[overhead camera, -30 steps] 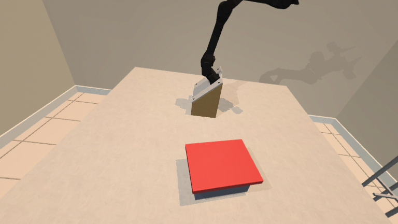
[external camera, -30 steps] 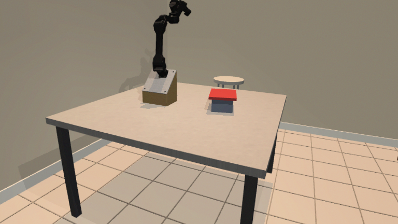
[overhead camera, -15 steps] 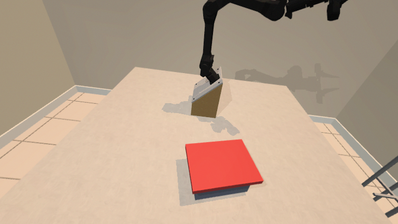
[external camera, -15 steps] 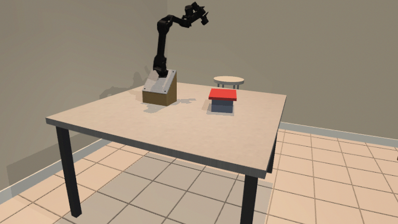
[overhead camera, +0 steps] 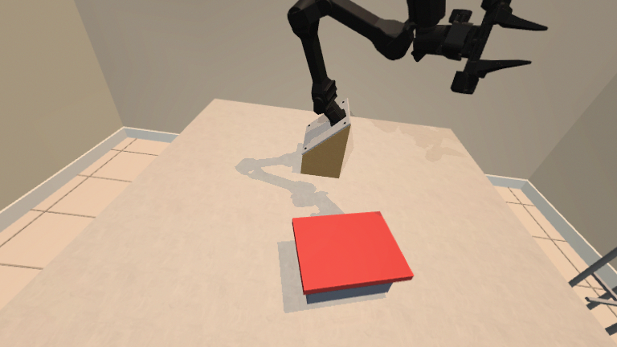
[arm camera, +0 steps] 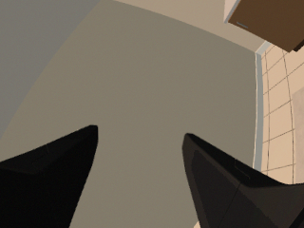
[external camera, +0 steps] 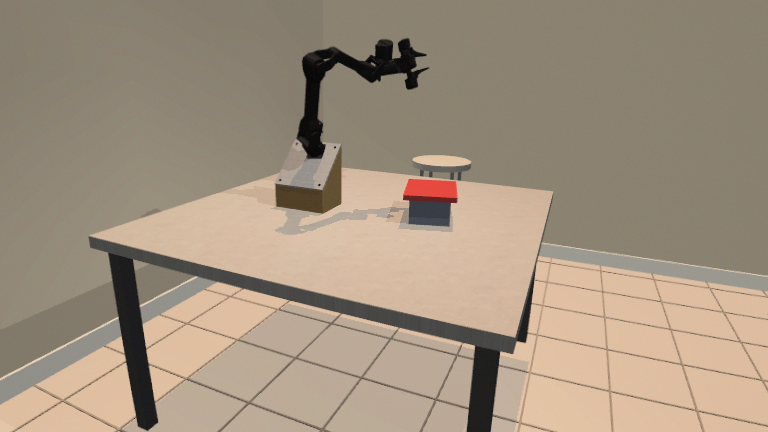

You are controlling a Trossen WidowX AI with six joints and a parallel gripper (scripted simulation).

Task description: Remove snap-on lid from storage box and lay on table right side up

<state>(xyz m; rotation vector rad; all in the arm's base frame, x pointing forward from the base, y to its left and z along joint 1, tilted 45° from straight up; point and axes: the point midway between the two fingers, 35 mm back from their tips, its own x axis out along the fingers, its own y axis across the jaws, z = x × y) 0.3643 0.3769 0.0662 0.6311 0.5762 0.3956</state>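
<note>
My gripper tip is 45 cm above the red lid, 24 cm to the left of it and 9 cm short of it. Also, from my gripper tip: storage box 50 cm below, 24 cm to the right, 9 cm ahead.
</note>
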